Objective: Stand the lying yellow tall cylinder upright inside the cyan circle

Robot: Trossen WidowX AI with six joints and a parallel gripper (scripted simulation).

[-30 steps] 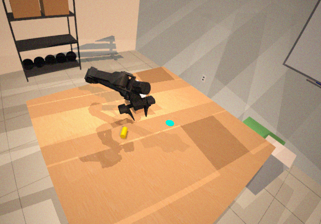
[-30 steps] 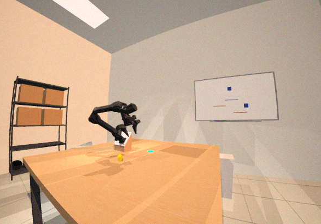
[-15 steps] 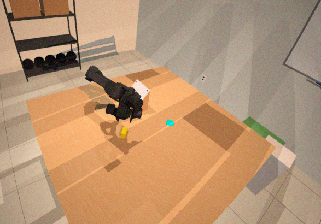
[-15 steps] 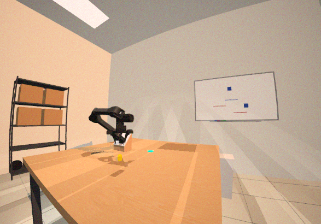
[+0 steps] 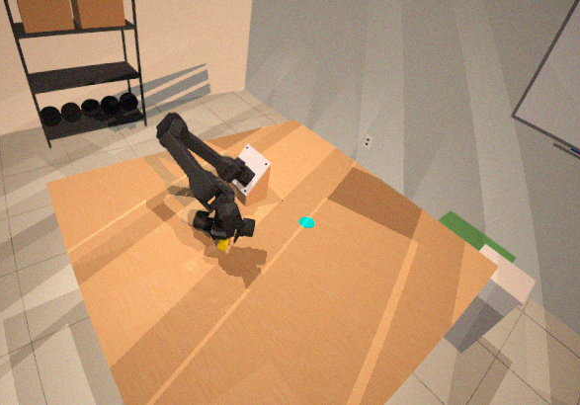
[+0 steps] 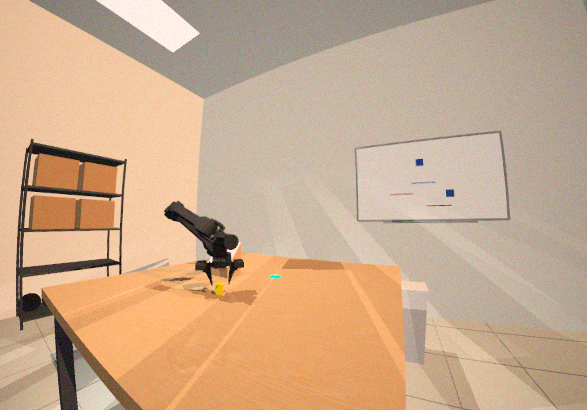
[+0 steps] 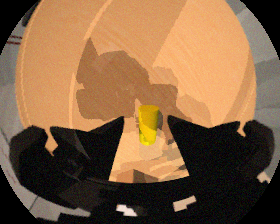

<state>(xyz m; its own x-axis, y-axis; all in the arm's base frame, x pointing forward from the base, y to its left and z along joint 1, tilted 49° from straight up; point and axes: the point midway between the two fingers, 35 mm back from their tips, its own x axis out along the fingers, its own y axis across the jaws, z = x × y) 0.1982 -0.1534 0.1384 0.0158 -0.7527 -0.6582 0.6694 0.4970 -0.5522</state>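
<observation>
My gripper tip is now 20 mm past the yellow cylinder, 10 mm to the right of it and 20 mm above it. The rest, counted from my gripper tip: cyan circle (50 mm ahead, 330 mm to the left, 30 mm below).
</observation>
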